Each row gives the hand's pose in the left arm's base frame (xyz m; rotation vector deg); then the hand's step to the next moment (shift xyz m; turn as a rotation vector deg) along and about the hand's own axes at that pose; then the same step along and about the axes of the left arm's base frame.
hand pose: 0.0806 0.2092 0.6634 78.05 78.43 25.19
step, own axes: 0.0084 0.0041 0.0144 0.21 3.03 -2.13
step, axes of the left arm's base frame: 0.0163 0.0024 -0.0048 -0.35 1.89 3.18
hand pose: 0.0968 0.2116 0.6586 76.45 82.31 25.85
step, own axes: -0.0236 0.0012 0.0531 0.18 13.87 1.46
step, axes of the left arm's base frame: 0.0414 -0.0401 -0.0076 7.85 3.79 10.89
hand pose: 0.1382 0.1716 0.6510 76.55 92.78 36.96
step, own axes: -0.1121 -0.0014 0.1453 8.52 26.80 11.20
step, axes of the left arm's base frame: 0.1272 -0.1286 -0.0311 22.56 13.82 14.72
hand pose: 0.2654 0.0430 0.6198 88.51 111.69 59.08
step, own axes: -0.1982 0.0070 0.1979 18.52 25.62 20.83
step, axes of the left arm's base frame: 0.2038 -0.1338 -0.1382 26.12 25.94 8.84
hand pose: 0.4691 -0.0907 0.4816 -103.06 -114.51 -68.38
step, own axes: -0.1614 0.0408 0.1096 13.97 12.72 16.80
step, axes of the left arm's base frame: 0.1146 -0.0493 -0.1554 14.12 20.73 3.15
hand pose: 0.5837 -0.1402 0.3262 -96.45 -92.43 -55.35
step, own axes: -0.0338 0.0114 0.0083 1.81 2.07 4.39
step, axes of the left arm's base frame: 0.0124 -0.0126 -0.0321 2.46 4.49 -0.78
